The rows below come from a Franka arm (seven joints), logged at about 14 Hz.
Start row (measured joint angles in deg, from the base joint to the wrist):
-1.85 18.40 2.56 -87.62 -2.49 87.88 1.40
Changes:
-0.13 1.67 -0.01 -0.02 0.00 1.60 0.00
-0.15 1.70 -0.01 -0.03 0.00 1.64 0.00
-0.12 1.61 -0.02 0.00 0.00 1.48 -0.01
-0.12 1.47 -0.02 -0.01 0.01 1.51 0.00
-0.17 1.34 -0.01 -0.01 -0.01 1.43 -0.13
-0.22 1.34 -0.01 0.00 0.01 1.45 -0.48
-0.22 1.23 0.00 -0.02 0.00 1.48 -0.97
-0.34 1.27 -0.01 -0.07 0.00 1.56 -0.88
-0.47 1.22 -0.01 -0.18 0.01 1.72 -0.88
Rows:
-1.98 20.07 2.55 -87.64 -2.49 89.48 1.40
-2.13 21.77 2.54 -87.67 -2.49 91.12 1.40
-2.25 23.38 2.52 -87.67 -2.49 92.60 1.39
-2.37 24.85 2.50 -87.68 -2.48 94.11 1.39
-2.54 26.19 2.49 -87.69 -2.49 95.54 1.26
-2.76 27.53 2.48 -87.69 -2.48 96.99 0.78
-2.98 28.76 2.48 -87.71 -2.48 98.47 -0.19
-3.32 30.03 2.47 -87.78 -2.48 100.03 -1.07
-3.79 31.25 2.46 -87.96 -2.47 101.75 -1.95

